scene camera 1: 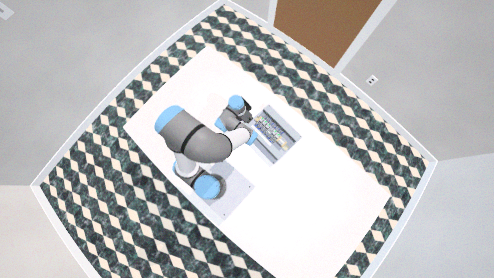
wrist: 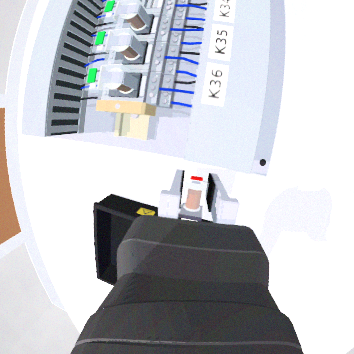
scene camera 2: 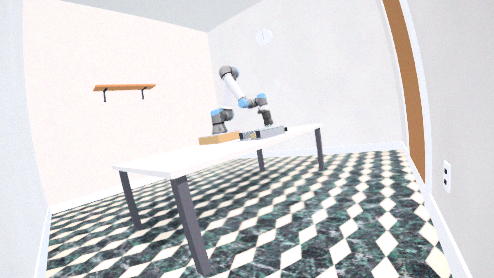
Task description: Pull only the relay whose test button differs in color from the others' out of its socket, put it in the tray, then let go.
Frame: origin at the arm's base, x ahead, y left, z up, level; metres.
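Where they show: gripper, fingertip midpoint: (wrist: 194,182); arm's base, link origin: (scene camera 2: 219,133).
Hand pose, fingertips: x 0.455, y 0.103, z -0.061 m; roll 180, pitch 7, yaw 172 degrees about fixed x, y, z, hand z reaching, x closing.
Note:
Each offset is from my fingertips to the centre of the thing. "spot": to the spot under its first point. Level surfaces: height alone.
The relay with a red test button {0.002 m ahead, 0.014 m left, 0.000 m up} (wrist: 194,199) is out of the sockets, outside the enclosure, between my fingers in the wrist view. My gripper (wrist: 194,182) is shut on it; whether the relay touches the table is unclear. The scene views are too small to show the fingertips. The black tray {0.031 m ahead, 0.090 m left, 0.003 m up} (wrist: 125,204) (scene camera 2: 285,129), with a yellow label, stands close to the left of the fingers in the wrist view, partly hidden by the gripper body. Relays with green test buttons, such as the one beside label K36 {spot: 0.041 m ahead, 0.080 m right, 0.043 m up} (wrist: 125,84), sit in their sockets in a row.
The grey enclosure (wrist: 237,125) (scene camera 2: 272,132) stands beside the gripper, with raised side walls, wiring and a slotted duct {0.116 m ahead, 0.203 m right, 0.019 m up} (wrist: 65,102). A beige end block {0.057 m ahead, 0.069 m right, 0.011 m up} (wrist: 126,107) closes the relay row. An orange-brown box (scene camera 2: 219,138) is on the table {0.014 m down} (scene camera 2: 165,160) near the arm's base.

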